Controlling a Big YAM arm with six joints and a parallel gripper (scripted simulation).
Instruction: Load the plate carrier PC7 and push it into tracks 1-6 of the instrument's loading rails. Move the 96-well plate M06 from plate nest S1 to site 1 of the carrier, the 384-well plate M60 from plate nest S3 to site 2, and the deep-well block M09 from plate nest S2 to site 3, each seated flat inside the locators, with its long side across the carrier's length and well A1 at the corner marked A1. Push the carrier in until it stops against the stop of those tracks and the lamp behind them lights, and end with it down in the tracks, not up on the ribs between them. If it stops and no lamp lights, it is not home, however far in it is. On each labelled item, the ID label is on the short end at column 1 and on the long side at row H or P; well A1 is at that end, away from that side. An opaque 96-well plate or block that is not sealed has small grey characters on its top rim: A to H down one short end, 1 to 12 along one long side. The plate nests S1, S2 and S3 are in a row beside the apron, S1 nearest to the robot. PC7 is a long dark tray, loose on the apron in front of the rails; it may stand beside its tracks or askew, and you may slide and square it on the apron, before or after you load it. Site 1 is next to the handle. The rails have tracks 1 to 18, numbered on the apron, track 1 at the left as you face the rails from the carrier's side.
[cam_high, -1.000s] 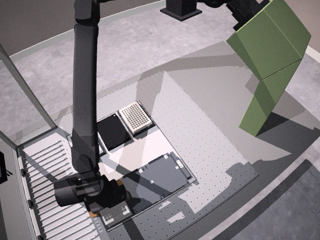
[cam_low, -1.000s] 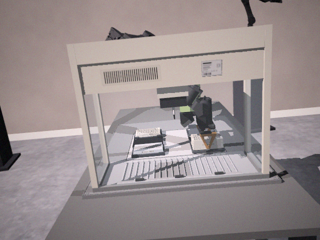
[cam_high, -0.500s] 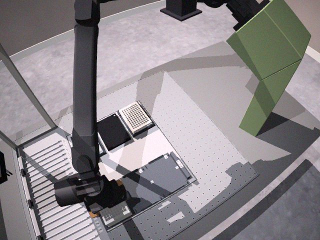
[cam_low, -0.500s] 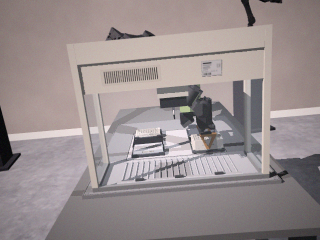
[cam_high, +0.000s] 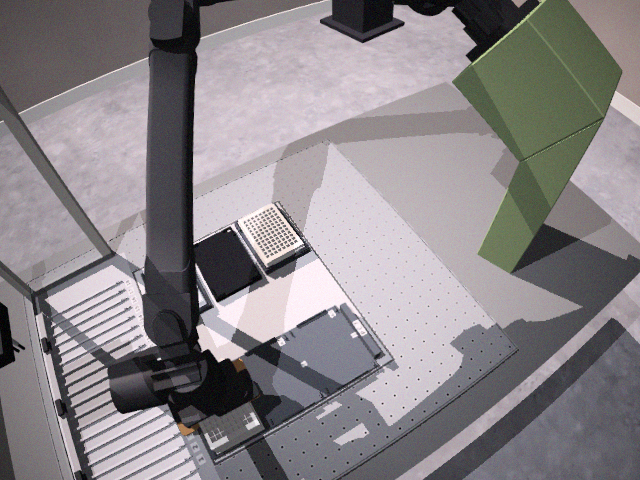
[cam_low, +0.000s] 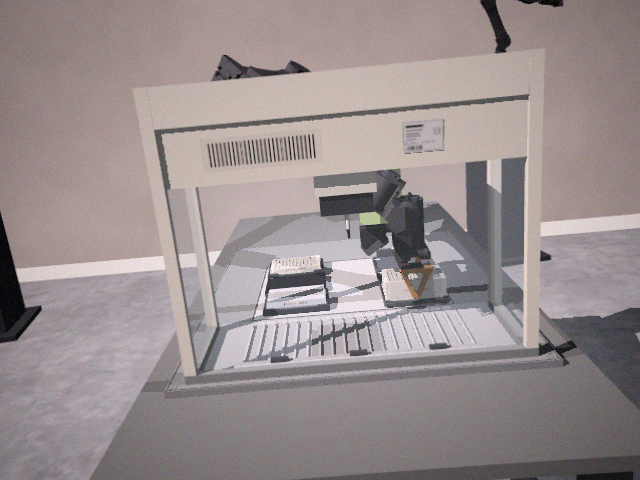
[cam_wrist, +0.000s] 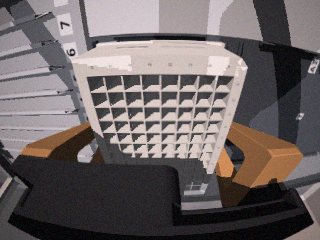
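The dark nest S3 lies 5 cm behind my hand, 25 cm to the right of it and 2 cm below it. Also, from my hand: nest S2 (16 cm behind, 24 cm to the right, 2 cm below); dark nest S1 (27 cm behind, 22 cm to the right, 2 cm below); dark carrier PC7 (10 cm behind, 2 cm to the left, 1 cm below).
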